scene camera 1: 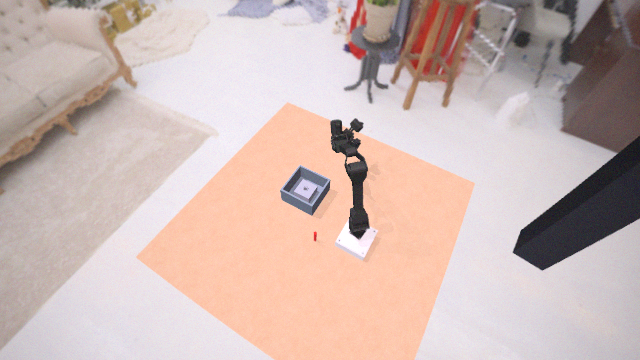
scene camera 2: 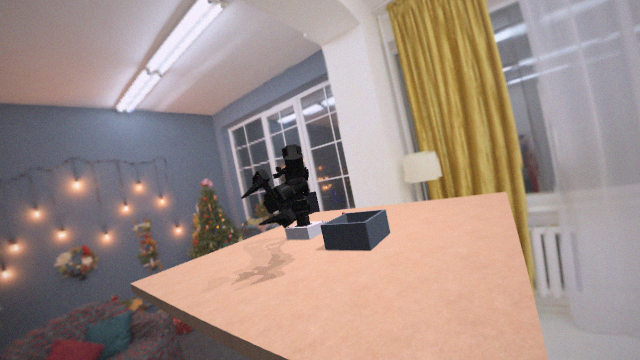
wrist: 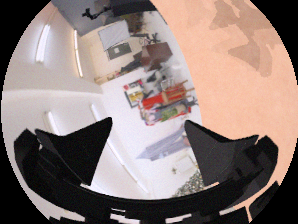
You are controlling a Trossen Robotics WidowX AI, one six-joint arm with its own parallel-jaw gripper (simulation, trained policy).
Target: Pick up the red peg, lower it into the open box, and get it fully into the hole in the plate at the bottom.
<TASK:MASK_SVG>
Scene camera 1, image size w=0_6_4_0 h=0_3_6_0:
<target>grey box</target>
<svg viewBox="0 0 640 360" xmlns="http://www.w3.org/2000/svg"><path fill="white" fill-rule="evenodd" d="M299 165L280 189L281 200L312 216L330 190L331 179ZM303 179L318 186L317 193L310 203L294 195L294 190Z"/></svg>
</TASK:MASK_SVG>
